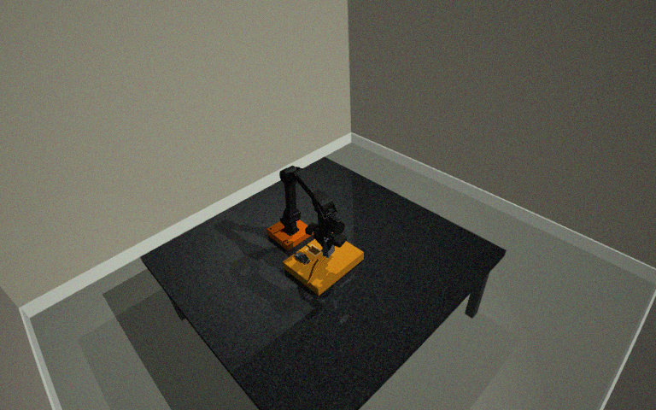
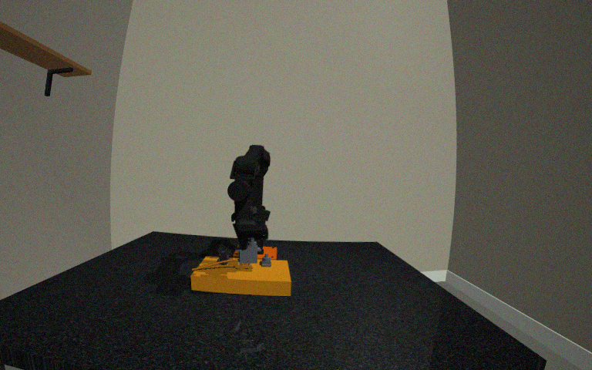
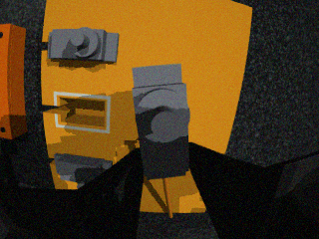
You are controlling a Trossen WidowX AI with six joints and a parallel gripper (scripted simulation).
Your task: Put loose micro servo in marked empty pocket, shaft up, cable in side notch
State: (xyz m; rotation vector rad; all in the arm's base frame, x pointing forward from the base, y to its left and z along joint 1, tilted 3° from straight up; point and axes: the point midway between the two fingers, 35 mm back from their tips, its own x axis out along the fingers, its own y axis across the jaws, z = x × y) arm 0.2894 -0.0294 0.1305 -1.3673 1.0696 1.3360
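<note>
Right now the orange robot deck is 2 cm ahead of my gripper tip and 10 cm below it.
</note>
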